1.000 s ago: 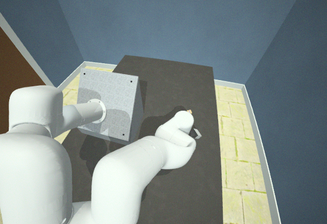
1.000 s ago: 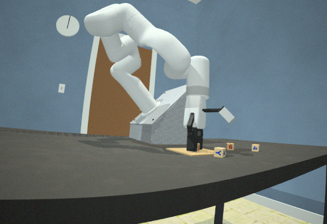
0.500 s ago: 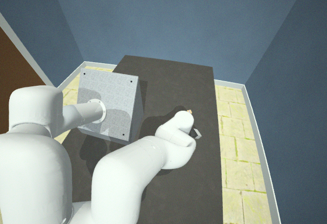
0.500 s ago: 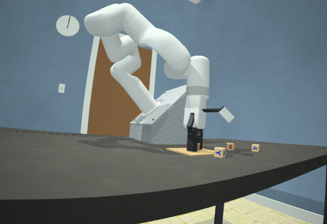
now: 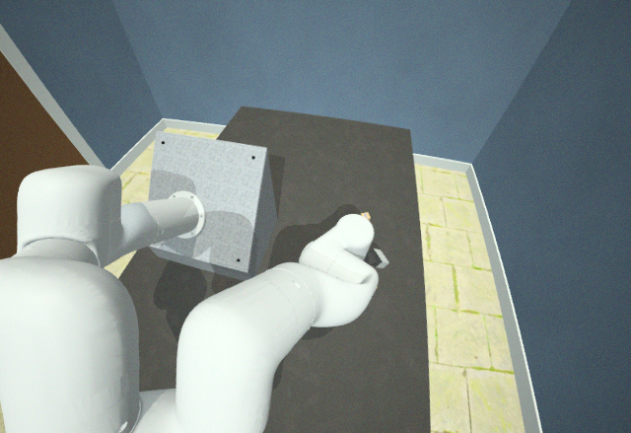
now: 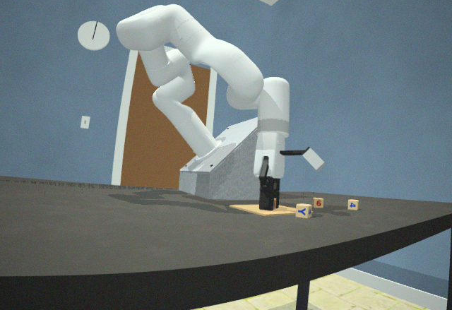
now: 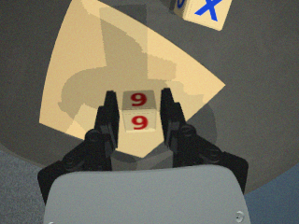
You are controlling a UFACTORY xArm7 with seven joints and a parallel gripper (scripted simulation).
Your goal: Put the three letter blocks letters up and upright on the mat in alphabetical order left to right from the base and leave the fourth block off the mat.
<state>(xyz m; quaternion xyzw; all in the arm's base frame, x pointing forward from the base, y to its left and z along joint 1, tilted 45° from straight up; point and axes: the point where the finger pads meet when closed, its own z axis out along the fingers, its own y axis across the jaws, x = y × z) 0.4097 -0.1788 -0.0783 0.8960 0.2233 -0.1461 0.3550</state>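
Right now my hand is 2 cm above the tan mat, 1 cm to the right of it and 1 cm past it. Round my hand: block 24 cm to the left, 8 cm ahead, 1 cm below.
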